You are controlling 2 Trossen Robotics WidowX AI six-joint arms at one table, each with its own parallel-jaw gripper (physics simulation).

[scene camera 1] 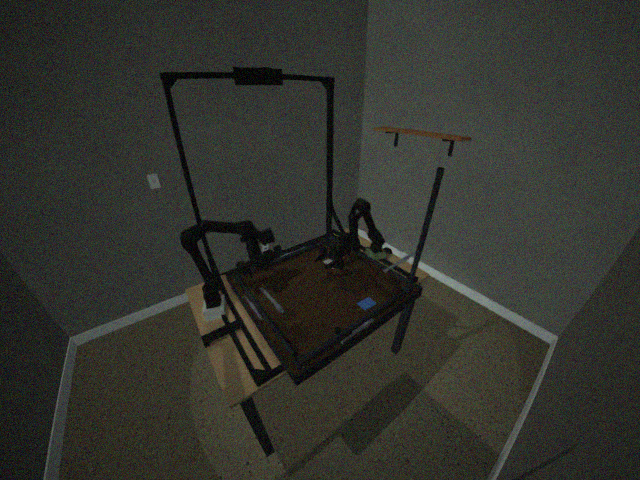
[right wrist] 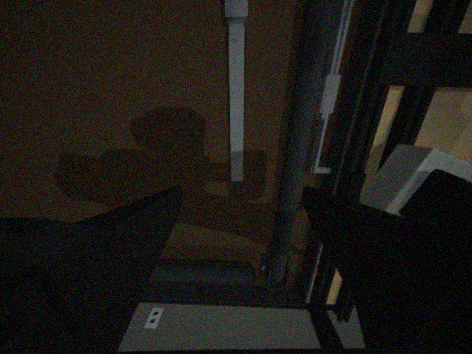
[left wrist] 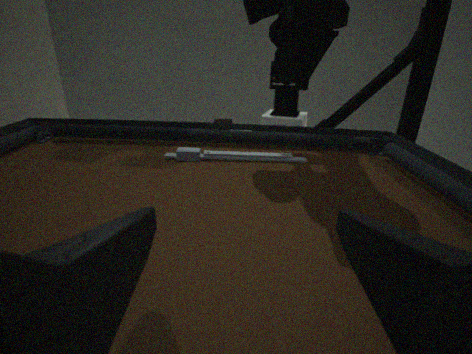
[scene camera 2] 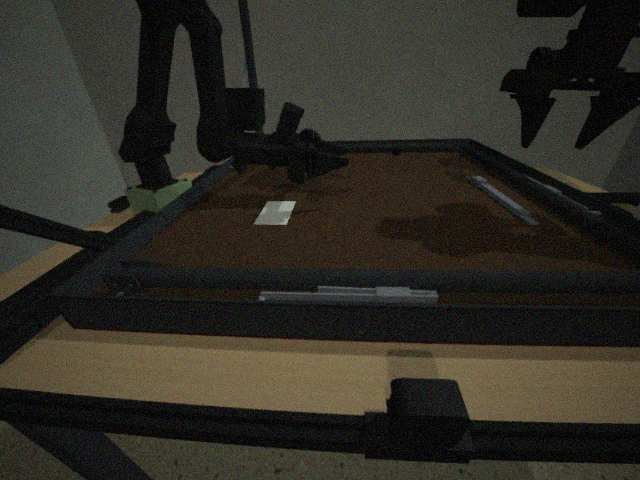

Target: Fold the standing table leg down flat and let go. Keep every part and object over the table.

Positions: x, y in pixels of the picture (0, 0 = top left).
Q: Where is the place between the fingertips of the right gripper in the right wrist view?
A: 242, 193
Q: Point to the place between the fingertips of the left gripper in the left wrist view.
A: At 247, 218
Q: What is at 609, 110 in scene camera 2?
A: The right gripper.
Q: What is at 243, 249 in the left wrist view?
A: A brown table.
